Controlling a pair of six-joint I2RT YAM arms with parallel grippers.
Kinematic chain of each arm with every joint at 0, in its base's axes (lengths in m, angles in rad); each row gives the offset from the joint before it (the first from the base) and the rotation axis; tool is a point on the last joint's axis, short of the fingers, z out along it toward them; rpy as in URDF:
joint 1: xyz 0 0 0.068 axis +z
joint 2: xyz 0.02 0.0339 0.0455 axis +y
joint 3: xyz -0.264 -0.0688 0 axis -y
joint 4: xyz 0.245 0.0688 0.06 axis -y
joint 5: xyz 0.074 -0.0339 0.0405 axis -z
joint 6: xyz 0.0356 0 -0.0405 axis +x
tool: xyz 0 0 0 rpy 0 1.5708 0
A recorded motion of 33 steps. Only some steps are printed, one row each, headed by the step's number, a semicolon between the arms.
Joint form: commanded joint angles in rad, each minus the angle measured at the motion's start. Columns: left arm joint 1, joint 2, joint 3, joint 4, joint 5, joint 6; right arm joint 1, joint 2, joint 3, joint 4, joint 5, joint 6.
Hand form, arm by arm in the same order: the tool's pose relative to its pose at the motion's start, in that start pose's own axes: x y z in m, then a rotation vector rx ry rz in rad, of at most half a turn. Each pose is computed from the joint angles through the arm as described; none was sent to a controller.
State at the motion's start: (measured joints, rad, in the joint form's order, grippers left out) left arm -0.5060 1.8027 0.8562 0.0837 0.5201 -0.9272; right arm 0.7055 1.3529 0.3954 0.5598 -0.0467 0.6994
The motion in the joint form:
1: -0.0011 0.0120 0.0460 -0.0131 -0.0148 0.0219; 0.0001 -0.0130 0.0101 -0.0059 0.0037 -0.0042
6: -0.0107 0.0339 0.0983 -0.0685 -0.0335 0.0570; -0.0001 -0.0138 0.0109 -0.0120 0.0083 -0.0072
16: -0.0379 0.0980 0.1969 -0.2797 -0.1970 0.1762; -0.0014 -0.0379 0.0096 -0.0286 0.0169 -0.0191
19: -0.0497 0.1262 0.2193 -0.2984 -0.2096 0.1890; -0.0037 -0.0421 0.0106 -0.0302 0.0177 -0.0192
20: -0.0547 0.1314 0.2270 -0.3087 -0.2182 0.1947; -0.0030 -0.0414 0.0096 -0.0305 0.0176 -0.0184
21: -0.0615 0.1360 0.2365 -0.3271 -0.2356 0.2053; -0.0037 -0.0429 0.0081 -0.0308 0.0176 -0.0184
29: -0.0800 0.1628 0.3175 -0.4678 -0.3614 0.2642; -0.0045 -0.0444 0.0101 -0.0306 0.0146 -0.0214
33: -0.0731 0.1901 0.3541 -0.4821 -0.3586 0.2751; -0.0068 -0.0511 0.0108 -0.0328 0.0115 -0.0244
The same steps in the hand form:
1: -0.0081 -0.0096 0.0011 0.0056 -0.0220 0.0329; -0.0042 0.0035 -0.0010 -0.0083 -0.0155 -0.0050
6: -0.0122 -0.0165 0.0055 -0.0224 -0.0161 0.0622; -0.0042 0.0031 -0.0011 -0.0017 -0.0151 -0.0077
16: -0.0128 -0.0138 0.0186 -0.2490 -0.0110 0.1295; -0.0063 0.0043 -0.0046 0.0020 -0.0262 -0.0193
19: -0.0122 -0.0136 0.0261 -0.2730 0.0041 0.1424; -0.0074 0.0045 -0.0052 0.0020 -0.0308 -0.0187
20: -0.0116 -0.0144 0.0276 -0.2837 0.0067 0.1496; -0.0069 0.0043 -0.0051 0.0026 -0.0288 -0.0180
21: -0.0105 -0.0154 0.0291 -0.3041 0.0085 0.1619; -0.0068 0.0040 -0.0054 0.0033 -0.0290 -0.0178
29: -0.0128 -0.0222 0.0311 -0.4502 -0.0023 0.2199; -0.0076 0.0046 -0.0055 -0.0007 -0.0304 -0.0206
33: -0.0195 -0.0235 0.0351 -0.4528 0.0015 0.2229; -0.0089 0.0051 -0.0065 -0.0047 -0.0339 -0.0230

